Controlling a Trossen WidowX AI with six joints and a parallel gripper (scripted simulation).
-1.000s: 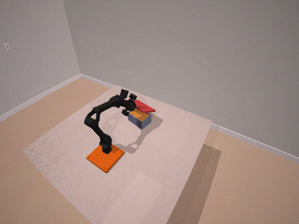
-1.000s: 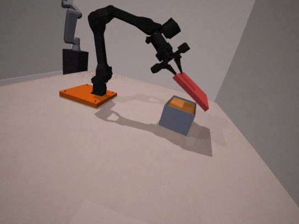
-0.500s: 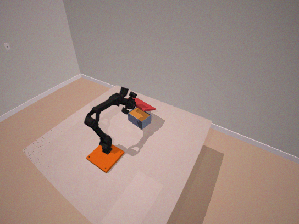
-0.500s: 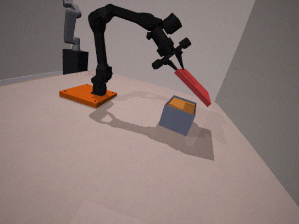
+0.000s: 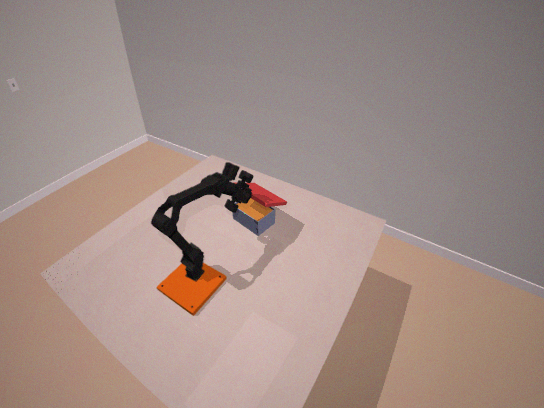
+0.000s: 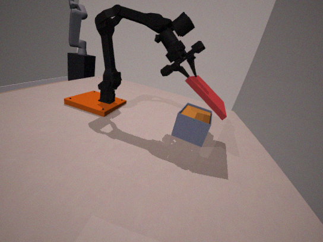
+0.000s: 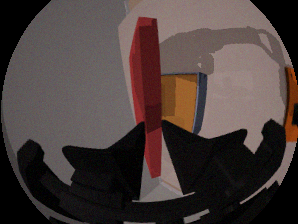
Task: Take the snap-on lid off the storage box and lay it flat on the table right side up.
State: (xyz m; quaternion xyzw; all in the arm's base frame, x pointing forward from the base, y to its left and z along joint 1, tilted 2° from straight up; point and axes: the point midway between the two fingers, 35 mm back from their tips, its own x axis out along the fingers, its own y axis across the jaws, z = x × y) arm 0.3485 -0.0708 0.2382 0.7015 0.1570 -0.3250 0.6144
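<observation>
The red lid is 7 cm ahead of my gripper tip, 3 cm below it and 2 cm to the right of it. From my gripper tip the other things lie so: storage box 18 cm below, 6 cm ahead, 2 cm to the left.
</observation>
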